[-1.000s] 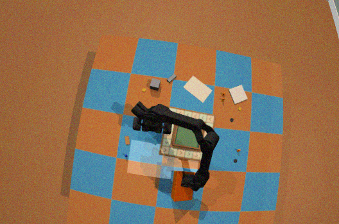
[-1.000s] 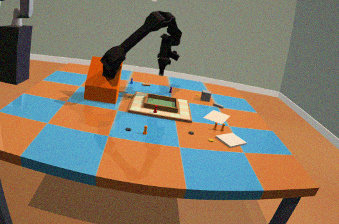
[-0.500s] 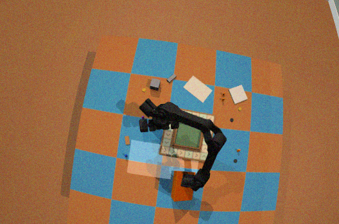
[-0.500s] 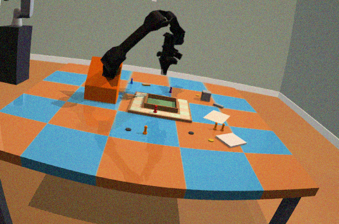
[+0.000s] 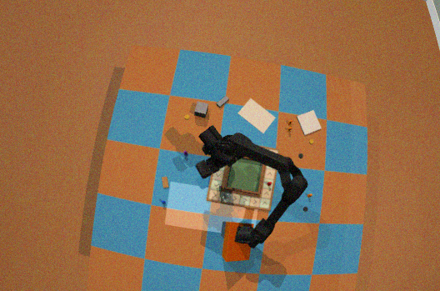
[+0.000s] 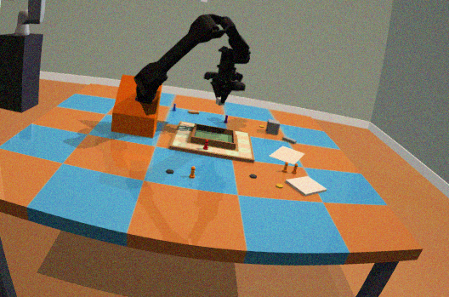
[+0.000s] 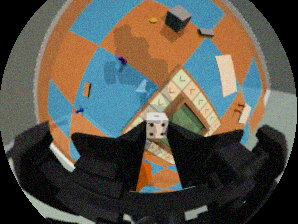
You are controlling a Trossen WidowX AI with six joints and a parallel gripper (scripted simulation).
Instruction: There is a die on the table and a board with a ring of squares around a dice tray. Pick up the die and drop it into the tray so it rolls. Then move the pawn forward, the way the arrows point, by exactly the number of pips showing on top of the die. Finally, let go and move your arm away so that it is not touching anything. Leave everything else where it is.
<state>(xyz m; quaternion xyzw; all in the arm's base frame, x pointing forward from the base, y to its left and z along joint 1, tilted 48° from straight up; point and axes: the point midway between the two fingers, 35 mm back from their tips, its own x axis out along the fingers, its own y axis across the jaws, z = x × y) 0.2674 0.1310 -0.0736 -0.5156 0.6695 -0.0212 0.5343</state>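
The red pawn lies 24 cm to the right of my gripper tip, 9 cm below it and 2 cm behind it. The rest, counted from my gripper tip: grey cube (24 cm ahead, 12 cm to the left, 10 cm below); then purple pawn (15 cm to the left, 11 cm below, 4 cm ahead); then white die (right at my gripper tip).
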